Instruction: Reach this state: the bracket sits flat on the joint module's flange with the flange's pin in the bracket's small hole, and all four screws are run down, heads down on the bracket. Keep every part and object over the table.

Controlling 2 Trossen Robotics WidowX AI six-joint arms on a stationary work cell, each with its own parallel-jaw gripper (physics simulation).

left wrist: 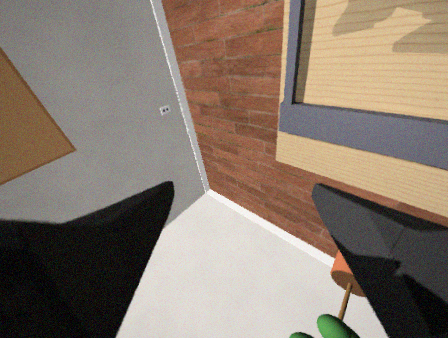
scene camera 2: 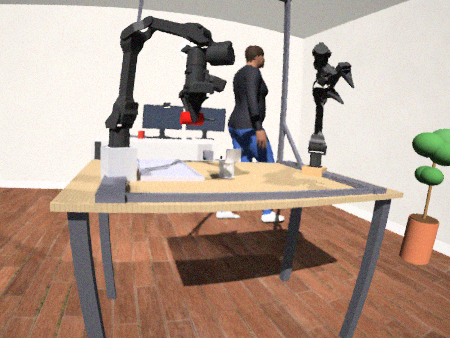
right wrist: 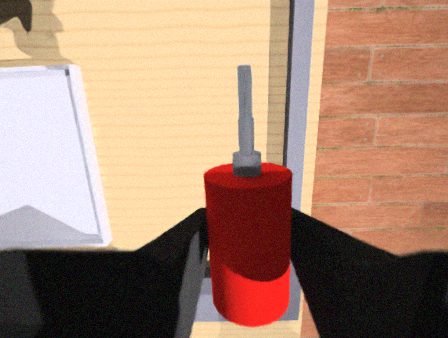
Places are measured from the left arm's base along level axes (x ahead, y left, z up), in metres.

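Pixels of known places: left gripper, between the fingertips: (left wrist: 243,189) (scene camera 2: 348,96); right gripper, between the fingertips: (scene camera 2: 192,123) (right wrist: 246,217); left arm's base, origin of its link: (scene camera 2: 314,166); right arm's base, origin of its link: (scene camera 2: 118,146).
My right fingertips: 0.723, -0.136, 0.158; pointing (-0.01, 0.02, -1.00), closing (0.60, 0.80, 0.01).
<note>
Ahead of a thing's pixels: the offset from my right fingertips to its top centre, as dx, dy, dz. Level surfaces: height alone.
My right gripper (scene camera 2: 194,119) (right wrist: 246,217) is shut on the red handle of a screwdriver @(-0.013, +0.009, +0.029) (scene camera 2: 185,118) (right wrist: 251,240) and holds it well above the table. Its grey shaft points right in the scene view and up in the right wrist view. A small pale assembly @(-0.306, -0.087, -0.132) (scene camera 2: 226,170) stands on the table, right of the tray, with a light plate upright at its top; joint module and bracket cannot be told apart clearly, and the pin and hole are too small to see. Screws cannot be made out. My left gripper (scene camera 2: 348,95) (left wrist: 243,189) is open and empty, raised high at the right.
A white tray @(-0.201, -0.321, -0.179) (scene camera 2: 180,175) (right wrist: 91,150) lies on the table @(dz -0.195) (scene camera 2: 260,185) beside the right arm's base. A grey frame bar (scene camera 2: 250,196) (left wrist: 370,131) (right wrist: 299,110) runs along the table edge. A person (scene camera 2: 249,95) stands behind the table.
</note>
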